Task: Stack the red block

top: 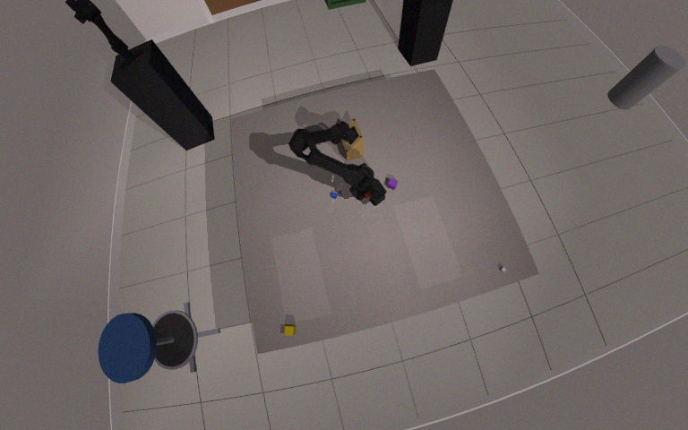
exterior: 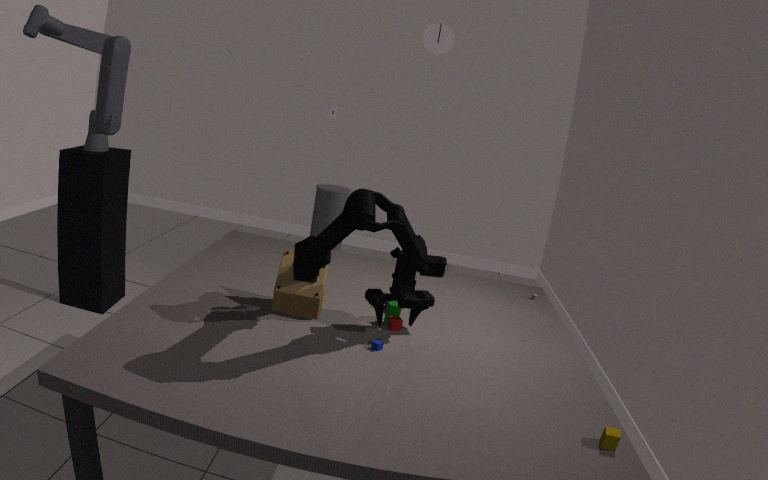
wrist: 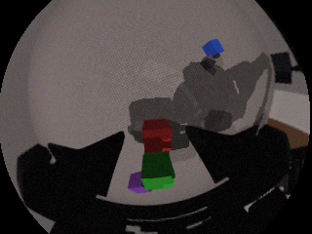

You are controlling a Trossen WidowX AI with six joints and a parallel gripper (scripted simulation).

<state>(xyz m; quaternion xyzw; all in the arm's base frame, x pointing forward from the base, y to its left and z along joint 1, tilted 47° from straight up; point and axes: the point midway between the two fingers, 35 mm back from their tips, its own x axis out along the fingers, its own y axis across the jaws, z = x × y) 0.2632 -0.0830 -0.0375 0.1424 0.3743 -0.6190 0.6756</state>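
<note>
Right now my gripper tip is 130 mm to the right of the purple block and 10 mm below it. From my gripper tip the other things lie so: blue block (150 mm to the right, 50 mm behind); yellow block (510 mm to the right, 470 mm ahead, 10 mm above); red block (10 mm above).
</note>
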